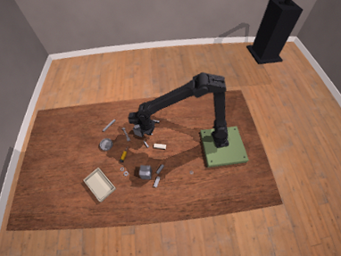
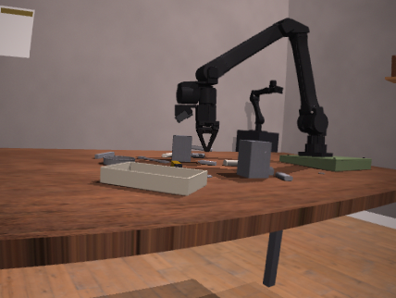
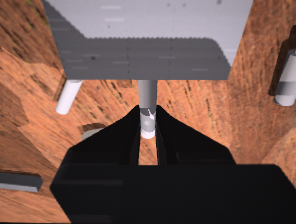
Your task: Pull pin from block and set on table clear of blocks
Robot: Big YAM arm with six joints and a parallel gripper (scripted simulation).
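My gripper is now 50 mm past the white cylinder, 90 mm to the right of it and 30 mm above it. From my hand the other things lie so: light grey pin 20 mm ahead, 10 mm to the right; then grey block 60 mm ahead, 270 mm to the left, 10 mm above; then yellow-handled tool 190 mm ahead, 110 mm to the left, 30 mm below.
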